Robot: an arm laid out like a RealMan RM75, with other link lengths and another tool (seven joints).
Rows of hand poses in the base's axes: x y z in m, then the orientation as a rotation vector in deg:
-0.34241 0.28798 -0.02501 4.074 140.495 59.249
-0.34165 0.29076 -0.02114 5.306 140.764 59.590
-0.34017 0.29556 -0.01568 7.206 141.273 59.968
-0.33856 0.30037 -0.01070 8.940 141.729 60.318
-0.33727 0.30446 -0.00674 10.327 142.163 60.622
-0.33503 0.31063 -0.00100 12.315 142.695 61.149
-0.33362 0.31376 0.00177 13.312 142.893 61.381
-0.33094 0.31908 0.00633 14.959 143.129 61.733
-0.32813 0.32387 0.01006 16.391 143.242 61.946
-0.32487 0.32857 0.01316 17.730 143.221 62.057
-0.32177 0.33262 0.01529 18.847 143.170 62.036
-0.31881 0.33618 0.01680 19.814 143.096 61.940
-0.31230 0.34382 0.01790 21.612 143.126 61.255
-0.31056 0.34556 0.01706 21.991 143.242 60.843
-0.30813 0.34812 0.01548 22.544 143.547 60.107
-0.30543 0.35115 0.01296 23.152 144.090 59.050
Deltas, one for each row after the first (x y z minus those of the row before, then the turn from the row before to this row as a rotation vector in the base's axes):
0.00076 0.00278 0.00387 0.371 0.697 -0.605
0.00148 0.00480 0.00546 0.448 1.129 -0.934
0.00161 0.00481 0.00498 0.413 1.037 -0.840
0.00129 0.00409 0.00396 0.329 0.905 -0.632
0.00224 0.00617 0.00574 0.551 1.255 -0.897
0.00141 0.00313 0.00277 0.269 0.568 -0.477
0.00268 0.00532 0.00456 0.442 0.860 -0.822
0.00281 0.00479 0.00373 0.340 0.656 -0.767
0.00326 0.00470 0.00310 0.284 0.492 -0.784
0.00310 0.00405 0.00213 0.167 0.362 -0.695
0.00296 0.00356 0.00151 0.097 0.276 -0.632
0.00651 0.00764 0.00110 -0.191 0.558 -1.242
0.00174 0.00174 -0.00084 -0.241 0.158 -0.289
0.00243 0.00256 -0.00158 -0.465 0.323 -0.403
0.00270 0.00303 -0.00252 -0.712 0.490 -0.422

